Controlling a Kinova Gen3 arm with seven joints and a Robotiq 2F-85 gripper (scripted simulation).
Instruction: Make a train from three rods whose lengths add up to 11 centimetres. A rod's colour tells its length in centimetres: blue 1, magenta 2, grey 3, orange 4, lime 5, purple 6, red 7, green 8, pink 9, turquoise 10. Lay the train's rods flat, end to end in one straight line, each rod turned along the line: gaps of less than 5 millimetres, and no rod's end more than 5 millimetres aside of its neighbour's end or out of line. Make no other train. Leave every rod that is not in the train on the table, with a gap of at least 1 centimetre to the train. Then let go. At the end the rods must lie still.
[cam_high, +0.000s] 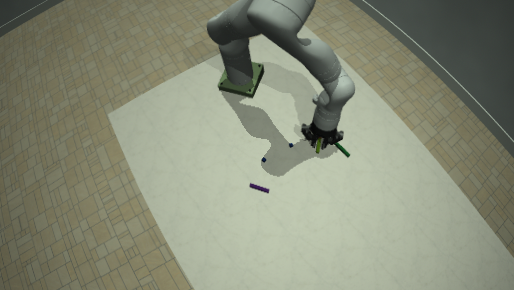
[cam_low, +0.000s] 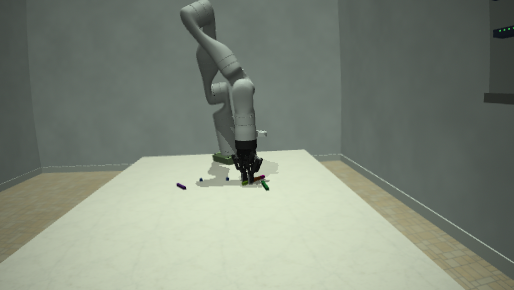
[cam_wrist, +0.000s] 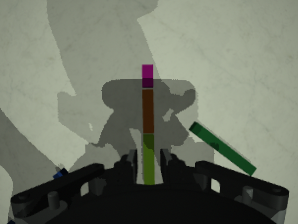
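My hand is 2 cm above the lime rod. The rest, counted from my hand: green rod: 6 cm to the left, 4 cm ahead, 2 cm below; orange rod: 4 cm behind, 3 cm to the left, 2 cm below; magenta rod: 6 cm behind, 5 cm to the left, 2 cm below.
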